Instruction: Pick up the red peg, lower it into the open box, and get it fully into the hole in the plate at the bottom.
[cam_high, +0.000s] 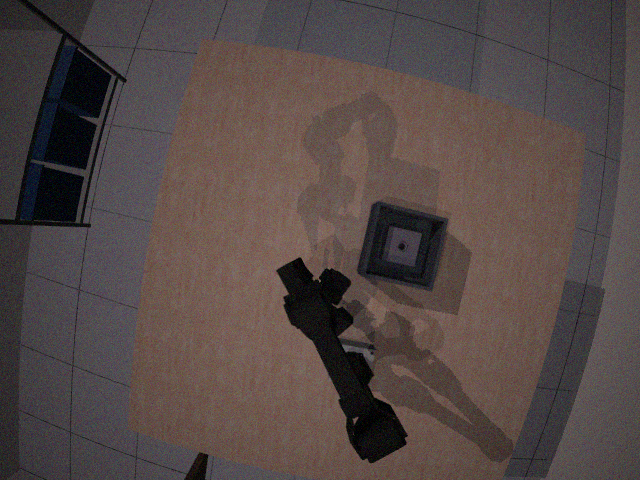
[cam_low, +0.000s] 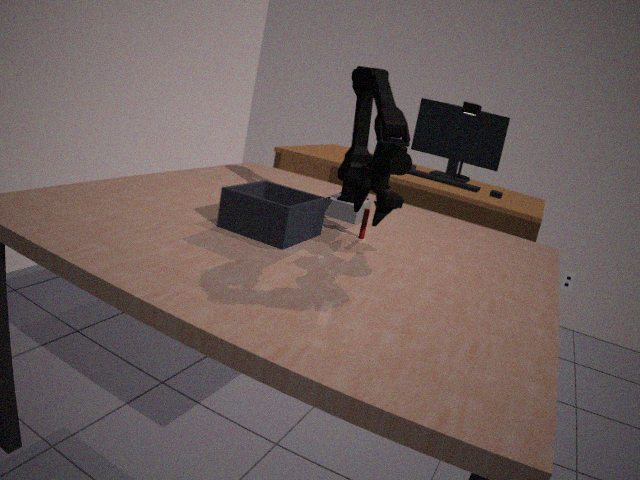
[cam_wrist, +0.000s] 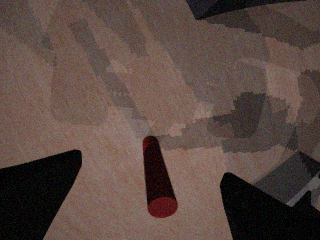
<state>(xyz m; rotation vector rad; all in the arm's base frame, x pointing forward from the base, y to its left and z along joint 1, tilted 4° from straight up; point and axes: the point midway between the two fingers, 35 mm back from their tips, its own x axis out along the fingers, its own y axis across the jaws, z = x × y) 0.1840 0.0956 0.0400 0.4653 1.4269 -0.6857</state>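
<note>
The red peg lies 10 mm behind my gripper tip and 10 mm below it. From my gripper tip the other things lie so: box 140 mm ahead, 200 mm to the right, 30 mm below; light plate 140 mm ahead, 200 mm to the right, 10 mm below.
</note>
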